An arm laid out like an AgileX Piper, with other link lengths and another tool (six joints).
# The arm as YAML. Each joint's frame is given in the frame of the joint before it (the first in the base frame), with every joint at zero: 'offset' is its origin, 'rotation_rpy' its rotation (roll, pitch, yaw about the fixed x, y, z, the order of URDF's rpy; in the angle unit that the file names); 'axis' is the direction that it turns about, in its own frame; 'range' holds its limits. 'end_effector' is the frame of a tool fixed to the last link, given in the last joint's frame.
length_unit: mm
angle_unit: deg
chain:
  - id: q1
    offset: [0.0, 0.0, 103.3]
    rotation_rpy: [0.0, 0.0, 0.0]
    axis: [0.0, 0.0, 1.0]
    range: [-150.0, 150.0]
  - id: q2
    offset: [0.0, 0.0, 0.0]
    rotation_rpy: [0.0, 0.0, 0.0]
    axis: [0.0, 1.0, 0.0]
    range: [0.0, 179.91]
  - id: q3
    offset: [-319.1, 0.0, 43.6]
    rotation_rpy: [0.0, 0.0, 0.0]
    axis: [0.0, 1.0, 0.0]
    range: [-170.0, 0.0]
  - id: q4
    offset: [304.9, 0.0, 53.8]
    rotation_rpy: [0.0, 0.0, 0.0]
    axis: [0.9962, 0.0, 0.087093]
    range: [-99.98, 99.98]
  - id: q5
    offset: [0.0, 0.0, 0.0]
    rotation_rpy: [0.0, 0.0, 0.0]
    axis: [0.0, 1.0, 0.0]
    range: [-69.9, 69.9]
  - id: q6
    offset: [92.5, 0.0, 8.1]
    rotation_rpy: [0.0, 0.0, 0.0]
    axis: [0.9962, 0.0, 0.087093]
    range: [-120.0, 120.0]
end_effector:
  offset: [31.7, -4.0, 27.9]
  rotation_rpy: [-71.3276, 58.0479, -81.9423]
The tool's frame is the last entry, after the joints.
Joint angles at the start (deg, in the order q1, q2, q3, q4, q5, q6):
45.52, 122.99, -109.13, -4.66, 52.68, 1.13
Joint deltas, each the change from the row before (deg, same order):
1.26, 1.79, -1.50, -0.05, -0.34, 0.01
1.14, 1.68, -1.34, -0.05, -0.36, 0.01
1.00, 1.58, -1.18, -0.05, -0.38, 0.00
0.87, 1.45, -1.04, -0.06, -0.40, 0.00
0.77, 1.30, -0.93, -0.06, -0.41, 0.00
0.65, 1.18, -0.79, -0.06, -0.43, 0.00
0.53, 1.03, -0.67, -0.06, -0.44, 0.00
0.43, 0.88, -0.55, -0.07, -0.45, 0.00
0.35, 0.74, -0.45, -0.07, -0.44, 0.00
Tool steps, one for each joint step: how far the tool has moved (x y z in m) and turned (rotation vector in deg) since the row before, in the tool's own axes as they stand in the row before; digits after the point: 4 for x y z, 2 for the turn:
-0.0100, 0.0117, 0.0082, -0.42, -0.60, -1.06
-0.0088, 0.0111, 0.0081, -0.39, -0.52, -0.97
-0.0075, 0.0103, 0.0081, -0.36, -0.43, -0.88
-0.0064, 0.0093, 0.0077, -0.30, -0.38, -0.78
-0.0056, 0.0083, 0.0070, -0.24, -0.38, -0.69
-0.0046, 0.0074, 0.0066, -0.20, -0.33, -0.59
-0.0037, 0.0062, 0.0060, -0.13, -0.31, -0.48
-0.0030, 0.0051, 0.0052, -0.07, -0.29, -0.40
-0.0025, 0.0042, 0.0044, -0.02, -0.28, -0.33

